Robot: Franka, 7 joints.
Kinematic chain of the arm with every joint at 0, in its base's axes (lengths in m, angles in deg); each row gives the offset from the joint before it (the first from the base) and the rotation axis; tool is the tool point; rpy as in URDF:
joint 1: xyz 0 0 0.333 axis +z
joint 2: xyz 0 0 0 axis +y
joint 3: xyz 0 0 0.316 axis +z
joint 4: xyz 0.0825 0 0 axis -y
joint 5: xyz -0.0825 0 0.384 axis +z
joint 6: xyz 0 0 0 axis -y
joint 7: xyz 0.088 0 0 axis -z
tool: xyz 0 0 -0.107 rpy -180 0 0
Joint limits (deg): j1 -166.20..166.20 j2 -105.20..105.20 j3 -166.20..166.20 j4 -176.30..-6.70 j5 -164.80..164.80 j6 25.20..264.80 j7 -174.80..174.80
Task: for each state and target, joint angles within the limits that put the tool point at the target. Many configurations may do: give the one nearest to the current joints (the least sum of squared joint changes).
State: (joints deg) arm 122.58 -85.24 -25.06 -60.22 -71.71 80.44 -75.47
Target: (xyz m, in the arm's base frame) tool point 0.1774 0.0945 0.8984
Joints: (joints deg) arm 129.09 -63.91 -9.83 -96.54 -59.34 72.49 -75.47
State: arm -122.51 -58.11 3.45 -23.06 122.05 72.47 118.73
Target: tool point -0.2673 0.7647 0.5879
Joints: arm -69.06 -84.84 -7.73 -24.45 133.05 112.39 118.73
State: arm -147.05 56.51 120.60 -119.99 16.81 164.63 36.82
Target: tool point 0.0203 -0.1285 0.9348
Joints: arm -159.79 74.88 166.20 -122.65 -9.64 174.89 36.82
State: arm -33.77 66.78 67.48 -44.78 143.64 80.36 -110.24
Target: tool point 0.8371 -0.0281 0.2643
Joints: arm -21.97 87.41 61.52 -42.95 148.85 101.36 -110.24
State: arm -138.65 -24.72 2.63 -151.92 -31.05 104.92 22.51
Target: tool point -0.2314 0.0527 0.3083
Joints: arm -164.66 -33.34 -14.87 -166.07 -35.99 85.28 22.51
